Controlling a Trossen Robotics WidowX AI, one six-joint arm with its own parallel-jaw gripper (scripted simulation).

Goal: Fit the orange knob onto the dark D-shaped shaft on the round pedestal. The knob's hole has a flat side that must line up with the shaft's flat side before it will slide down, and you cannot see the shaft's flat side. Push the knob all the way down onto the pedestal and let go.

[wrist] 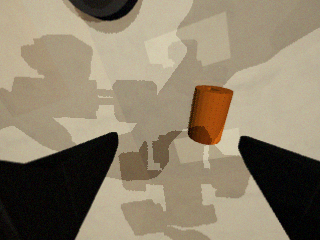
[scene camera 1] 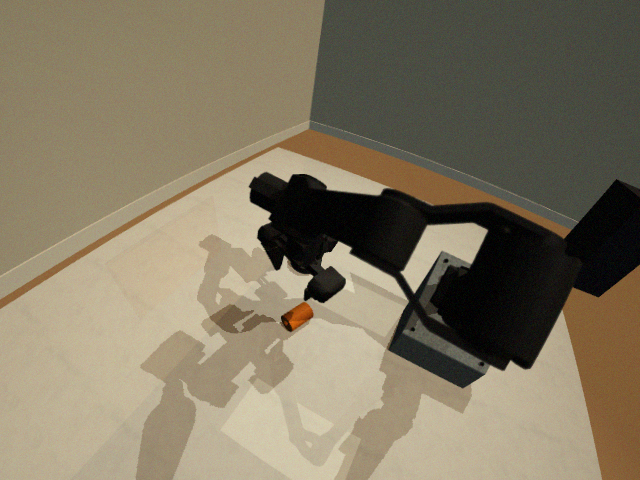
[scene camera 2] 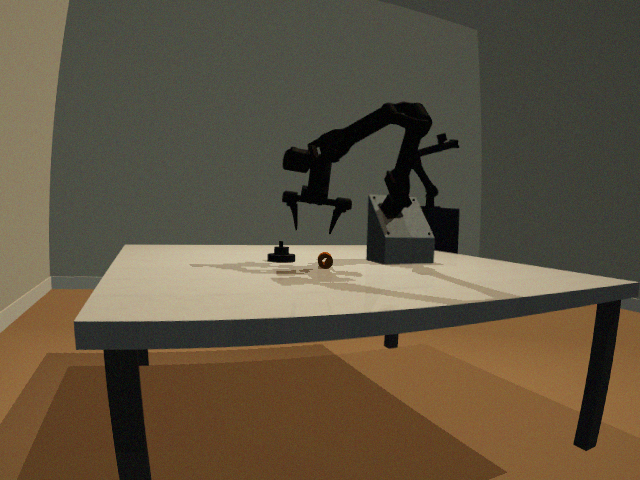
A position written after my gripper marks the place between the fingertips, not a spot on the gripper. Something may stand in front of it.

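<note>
Scene camera 1: my gripper [scene camera 1: 291, 284], open, holding nothing. Scene camera 2: gripper again [scene camera 2: 313, 232]. Wrist view: gripper [wrist: 177, 139]; orange knob [wrist: 210, 107].
</note>
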